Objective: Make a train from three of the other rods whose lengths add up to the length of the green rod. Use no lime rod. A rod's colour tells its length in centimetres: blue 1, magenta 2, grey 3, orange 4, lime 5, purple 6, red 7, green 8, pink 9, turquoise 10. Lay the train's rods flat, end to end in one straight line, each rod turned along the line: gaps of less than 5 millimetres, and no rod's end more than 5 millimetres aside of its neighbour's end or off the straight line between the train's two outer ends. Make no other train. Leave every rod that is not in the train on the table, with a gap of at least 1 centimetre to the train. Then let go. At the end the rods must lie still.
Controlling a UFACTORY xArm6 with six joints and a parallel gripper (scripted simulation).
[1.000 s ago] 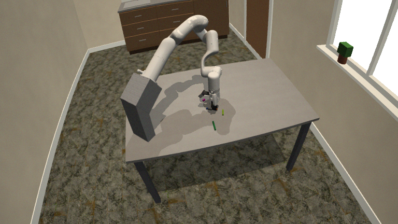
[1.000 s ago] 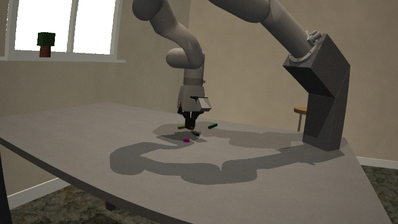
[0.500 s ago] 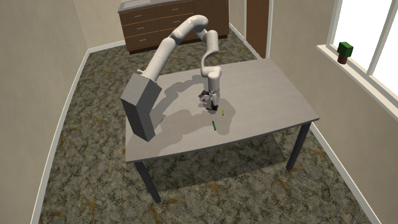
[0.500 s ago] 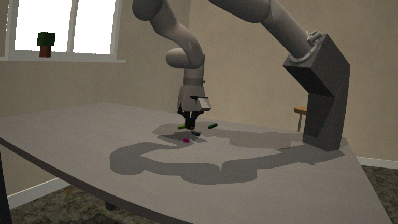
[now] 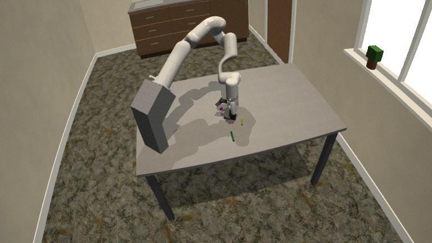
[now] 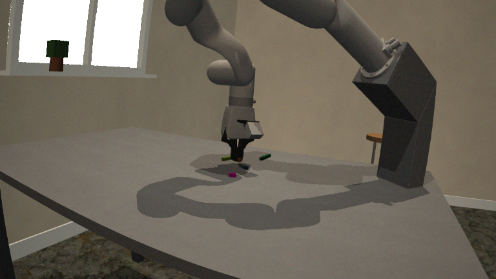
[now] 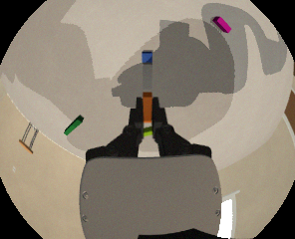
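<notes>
Right now my hand is 2 cm above the orange rod. Round my hand: lime rod (6 cm ahead, 2 cm to the right, 3 cm below); then blue rod (6 cm behind, 1 cm to the left, 3 cm below); then grey rod (4 cm behind, 1 cm to the left, 3 cm below).
</notes>
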